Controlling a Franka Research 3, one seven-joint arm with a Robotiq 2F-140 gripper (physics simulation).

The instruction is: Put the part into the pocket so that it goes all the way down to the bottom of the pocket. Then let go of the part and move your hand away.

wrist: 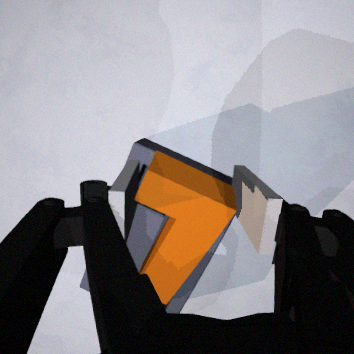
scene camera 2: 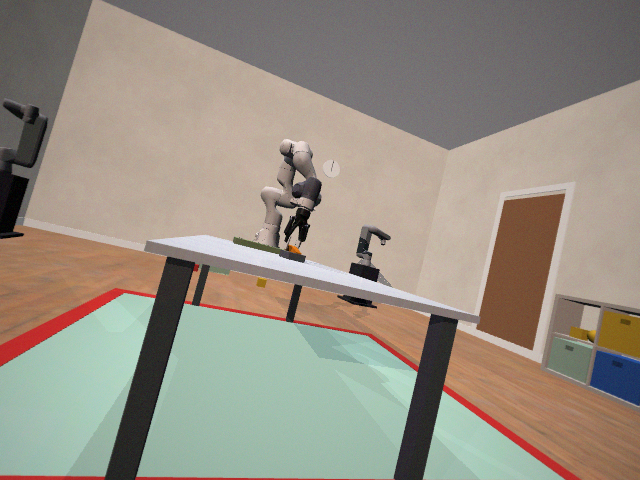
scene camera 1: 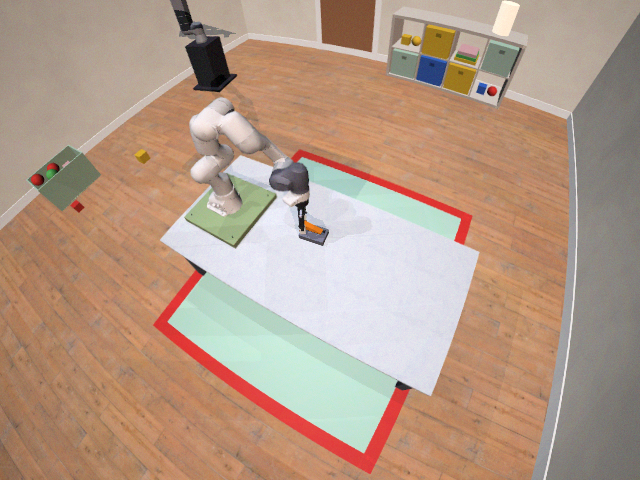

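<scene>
The orange L-shaped part sits tilted in the dark grey pocket block on the white table. One end of the part is raised at the fingers; the other slopes down into the block. My gripper points straight down over the block and is shut on the orange part, with a pale finger pad on each side of it. Grey pocket floor shows beside the part in the wrist view. How deep the part sits is hidden.
The arm stands on a green base plate at the table's corner. A black pedestal with a second arm stands on the floor beyond. A shelf unit is at the far wall. A yellow cube lies on the floor.
</scene>
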